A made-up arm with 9 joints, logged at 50 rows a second.
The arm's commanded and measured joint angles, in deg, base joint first. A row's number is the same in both.
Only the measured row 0 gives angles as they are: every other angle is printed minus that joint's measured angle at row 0.
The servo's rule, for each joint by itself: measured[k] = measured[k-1] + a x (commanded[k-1-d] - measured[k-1]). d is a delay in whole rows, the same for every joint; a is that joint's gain. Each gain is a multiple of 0.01, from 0.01 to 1. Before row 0 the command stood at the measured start. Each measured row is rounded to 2 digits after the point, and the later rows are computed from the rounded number. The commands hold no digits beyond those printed.
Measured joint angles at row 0: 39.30 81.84 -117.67 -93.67 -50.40 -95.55 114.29 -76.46 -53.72
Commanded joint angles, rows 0 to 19: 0.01 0.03 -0.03 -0.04 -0.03 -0.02 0.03 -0.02 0.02; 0.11 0.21 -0.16 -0.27 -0.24 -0.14 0.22 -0.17 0.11; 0.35 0.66 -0.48 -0.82 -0.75 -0.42 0.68 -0.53 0.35; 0.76 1.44 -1.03 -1.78 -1.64 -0.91 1.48 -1.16 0.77; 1.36 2.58 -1.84 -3.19 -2.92 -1.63 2.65 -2.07 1.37; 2.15 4.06 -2.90 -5.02 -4.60 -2.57 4.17 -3.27 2.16; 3.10 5.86 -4.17 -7.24 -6.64 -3.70 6.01 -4.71 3.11; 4.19 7.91 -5.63 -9.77 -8.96 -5.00 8.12 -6.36 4.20; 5.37 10.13 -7.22 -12.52 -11.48 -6.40 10.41 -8.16 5.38; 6.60 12.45 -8.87 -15.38 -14.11 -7.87 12.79 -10.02 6.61; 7.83 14.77 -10.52 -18.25 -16.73 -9.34 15.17 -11.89 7.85; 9.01 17.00 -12.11 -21.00 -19.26 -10.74 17.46 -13.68 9.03; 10.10 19.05 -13.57 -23.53 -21.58 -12.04 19.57 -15.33 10.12; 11.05 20.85 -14.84 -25.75 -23.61 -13.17 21.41 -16.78 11.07; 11.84 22.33 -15.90 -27.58 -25.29 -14.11 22.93 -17.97 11.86; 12.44 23.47 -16.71 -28.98 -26.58 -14.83 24.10 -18.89 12.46; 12.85 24.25 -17.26 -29.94 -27.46 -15.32 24.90 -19.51 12.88; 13.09 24.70 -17.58 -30.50 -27.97 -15.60 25.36 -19.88 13.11; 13.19 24.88 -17.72 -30.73 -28.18 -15.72 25.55 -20.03 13.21; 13.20 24.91 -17.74 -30.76 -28.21 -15.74 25.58 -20.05 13.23
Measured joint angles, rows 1 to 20: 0.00 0.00 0.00 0.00 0.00 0.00 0.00 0.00 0.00; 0.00 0.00 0.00 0.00 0.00 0.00 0.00 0.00 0.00; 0.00 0.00 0.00 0.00 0.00 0.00 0.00 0.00 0.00; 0.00 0.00 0.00 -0.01 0.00 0.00 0.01 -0.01 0.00; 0.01 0.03 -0.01 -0.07 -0.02 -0.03 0.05 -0.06 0.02; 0.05 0.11 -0.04 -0.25 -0.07 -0.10 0.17 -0.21 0.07; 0.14 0.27 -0.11 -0.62 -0.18 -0.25 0.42 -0.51 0.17; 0.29 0.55 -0.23 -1.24 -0.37 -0.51 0.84 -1.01 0.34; 0.51 0.97 -0.42 -2.15 -0.67 -0.90 1.47 -1.73 0.59; 0.82 1.56 -0.68 -3.37 -1.09 -1.43 2.33 -2.68 0.94; 1.22 2.32 -1.03 -4.91 -1.64 -2.11 3.43 -3.86 1.40; 1.72 3.26 -1.46 -6.74 -2.33 -2.93 4.76 -5.24 1.96; 2.31 4.36 -1.98 -8.81 -3.15 -3.87 6.29 -6.77 2.61; 2.97 5.61 -2.58 -11.08 -4.10 -4.91 7.98 -8.41 3.34; 3.69 6.98 -3.25 -13.46 -5.16 -6.02 9.78 -10.10 4.14; 4.46 8.43 -3.97 -15.88 -6.31 -7.16 11.64 -11.77 4.98; 5.25 9.92 -4.73 -18.25 -7.52 -8.30 13.50 -13.37 5.83; 6.04 11.41 -5.51 -20.49 -8.76 -9.40 15.29 -14.84 6.67; 6.81 12.86 -6.29 -22.53 -10.01 -10.43 16.96 -16.14 7.48; 7.53 14.23 -7.06 -24.31 -11.23 -11.36 18.47 -17.22 8.24
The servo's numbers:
d 3
a 0.12 0.12 0.07 0.24 0.07 0.19 0.19 0.32 0.14

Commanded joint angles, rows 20 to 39: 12.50 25.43 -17.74 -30.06 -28.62 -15.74 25.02 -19.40 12.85; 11.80 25.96 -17.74 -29.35 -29.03 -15.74 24.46 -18.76 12.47; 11.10 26.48 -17.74 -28.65 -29.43 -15.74 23.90 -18.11 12.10; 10.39 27.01 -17.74 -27.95 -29.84 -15.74 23.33 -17.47 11.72; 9.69 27.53 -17.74 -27.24 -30.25 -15.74 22.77 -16.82 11.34; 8.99 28.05 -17.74 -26.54 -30.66 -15.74 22.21 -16.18 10.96; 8.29 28.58 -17.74 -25.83 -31.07 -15.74 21.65 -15.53 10.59; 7.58 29.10 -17.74 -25.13 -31.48 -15.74 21.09 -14.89 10.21; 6.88 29.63 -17.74 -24.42 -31.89 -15.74 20.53 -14.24 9.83; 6.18 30.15 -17.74 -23.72 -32.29 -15.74 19.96 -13.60 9.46; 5.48 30.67 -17.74 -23.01 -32.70 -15.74 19.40 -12.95 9.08; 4.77 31.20 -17.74 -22.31 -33.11 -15.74 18.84 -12.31 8.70; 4.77 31.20 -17.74 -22.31 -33.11 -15.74 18.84 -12.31 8.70; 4.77 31.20 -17.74 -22.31 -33.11 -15.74 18.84 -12.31 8.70; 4.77 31.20 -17.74 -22.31 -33.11 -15.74 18.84 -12.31 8.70; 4.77 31.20 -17.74 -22.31 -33.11 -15.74 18.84 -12.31 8.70; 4.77 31.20 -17.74 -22.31 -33.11 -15.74 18.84 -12.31 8.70; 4.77 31.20 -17.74 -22.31 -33.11 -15.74 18.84 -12.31 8.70; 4.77 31.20 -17.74 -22.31 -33.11 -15.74 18.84 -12.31 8.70; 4.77 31.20 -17.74 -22.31 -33.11 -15.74 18.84 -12.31 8.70
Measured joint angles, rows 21 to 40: 8.20 15.49 -7.80 -25.80 -12.40 -12.17 19.78 -18.07 8.92; 8.80 16.62 -8.49 -26.98 -13.50 -12.84 20.88 -18.70 9.52; 9.33 17.61 -9.14 -27.89 -14.53 -13.39 21.77 -19.13 10.04; 9.71 18.55 -9.74 -28.41 -15.52 -13.84 22.39 -19.22 10.43; 9.96 19.44 -10.30 -28.64 -16.47 -14.20 22.78 -19.07 10.72; 10.10 20.28 -10.82 -28.64 -17.38 -14.49 22.99 -18.76 10.91; 10.13 21.09 -11.30 -28.47 -18.25 -14.73 23.05 -18.35 11.02; 10.08 21.86 -11.75 -28.17 -19.09 -14.92 23.00 -17.86 11.06; 9.95 22.60 -12.17 -27.78 -19.90 -15.08 22.85 -17.32 11.05; 9.75 23.32 -12.56 -27.31 -20.68 -15.21 22.62 -16.75 10.99; 9.49 24.01 -12.92 -26.79 -21.44 -15.31 22.33 -16.15 10.88; 9.18 24.68 -13.26 -26.22 -22.17 -15.39 21.99 -15.54 10.73; 8.82 25.34 -13.57 -25.62 -22.88 -15.46 21.60 -14.92 10.55; 8.42 25.98 -13.86 -24.99 -23.57 -15.51 21.18 -14.29 10.34; 7.98 26.61 -14.13 -24.35 -24.24 -15.55 20.74 -13.66 10.11; 7.59 27.16 -14.38 -23.86 -24.86 -15.59 20.38 -13.23 9.91; 7.25 27.64 -14.62 -23.49 -25.44 -15.62 20.09 -12.94 9.74; 6.95 28.07 -14.84 -23.21 -25.98 -15.64 19.85 -12.74 9.59; 6.69 28.45 -15.04 -22.99 -26.48 -15.66 19.66 -12.60 9.47; 6.46 28.78 -15.23 -22.83 -26.94 -15.68 19.50 -12.51 9.36
